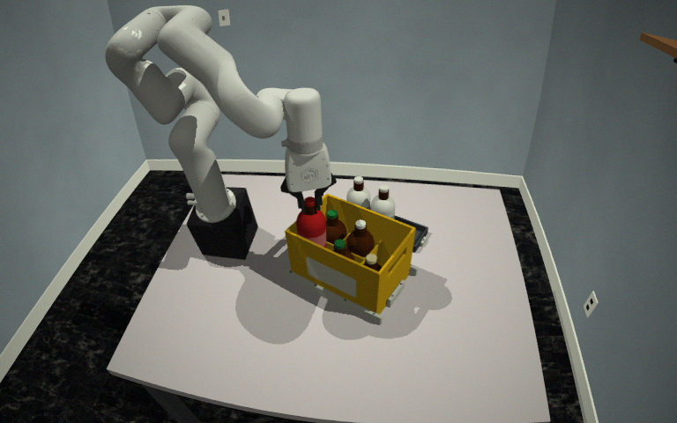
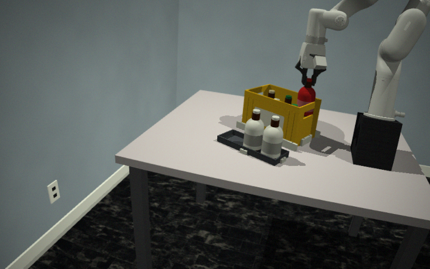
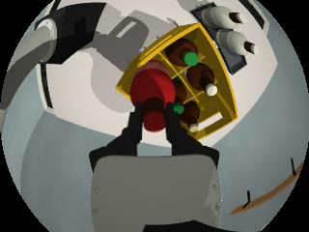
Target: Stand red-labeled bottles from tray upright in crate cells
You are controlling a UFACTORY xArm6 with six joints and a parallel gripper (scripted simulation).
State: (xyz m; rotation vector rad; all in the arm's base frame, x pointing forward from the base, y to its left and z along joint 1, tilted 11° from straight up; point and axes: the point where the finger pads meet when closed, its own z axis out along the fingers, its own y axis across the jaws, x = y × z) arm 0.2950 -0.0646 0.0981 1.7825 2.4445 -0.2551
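Now: the red-labeled bottle 7 cm below my hand. From my hand the other things lie so: crate 17 cm below, 10 cm ahead, 1 cm to the right.
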